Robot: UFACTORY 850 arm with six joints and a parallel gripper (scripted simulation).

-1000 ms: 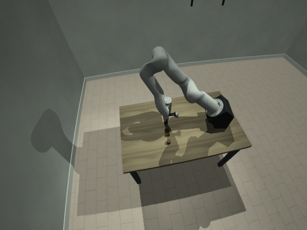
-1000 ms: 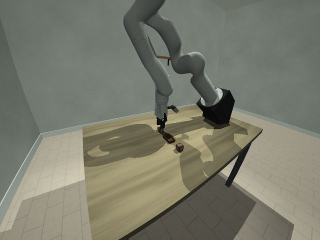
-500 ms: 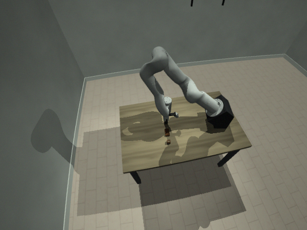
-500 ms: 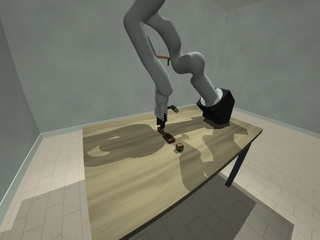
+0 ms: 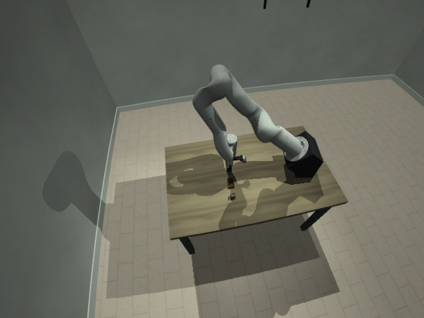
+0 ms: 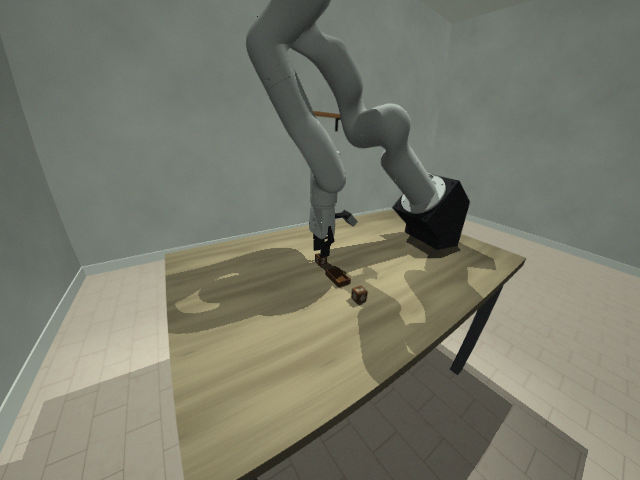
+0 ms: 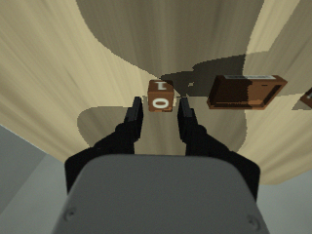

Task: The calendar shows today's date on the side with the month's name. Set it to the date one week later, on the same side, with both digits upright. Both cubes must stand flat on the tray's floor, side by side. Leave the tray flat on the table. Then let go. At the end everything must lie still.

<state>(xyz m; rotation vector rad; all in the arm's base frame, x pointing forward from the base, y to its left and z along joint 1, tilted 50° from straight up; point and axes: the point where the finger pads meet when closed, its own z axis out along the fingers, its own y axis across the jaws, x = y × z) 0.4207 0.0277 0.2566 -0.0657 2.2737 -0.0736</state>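
The brown digit cube is 40 mm below my hand. From my hand the other things lie so: brown tray 110 mm to the left, 50 mm below, 10 mm behind.
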